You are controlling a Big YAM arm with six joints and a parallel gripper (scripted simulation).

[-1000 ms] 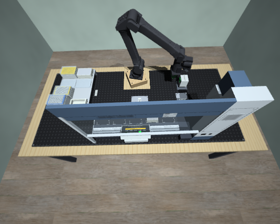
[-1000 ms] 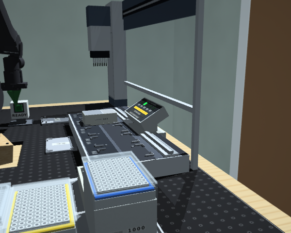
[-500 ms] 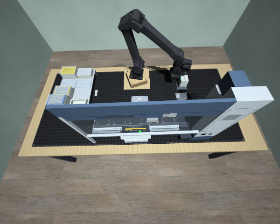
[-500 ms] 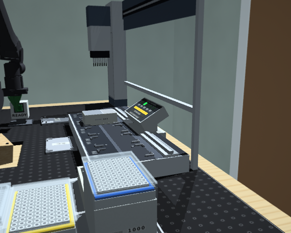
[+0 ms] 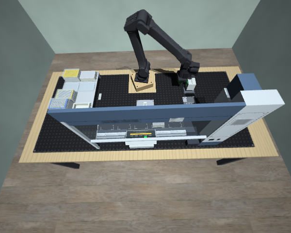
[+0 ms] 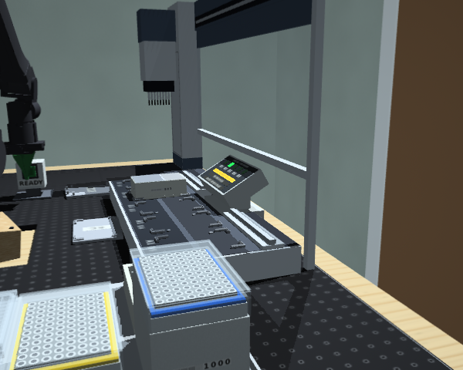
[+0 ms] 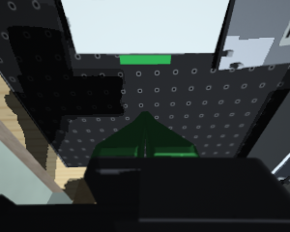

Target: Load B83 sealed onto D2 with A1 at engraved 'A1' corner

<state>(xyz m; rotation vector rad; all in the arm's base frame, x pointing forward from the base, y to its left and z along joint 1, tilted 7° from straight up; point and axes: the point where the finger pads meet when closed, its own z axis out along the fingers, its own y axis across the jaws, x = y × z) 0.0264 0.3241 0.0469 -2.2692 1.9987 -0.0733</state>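
The ready key is 6 cm to the left of my hand and 1 cm behind it. Round my hand: flat grey plate 15 cm ahead, 11 cm to the left, 7 cm below; then regrip nest 26 cm to the right, 21 cm ahead, 8 cm below; then pipetting head 36 cm ahead, 30 cm above, 21 cm to the left.
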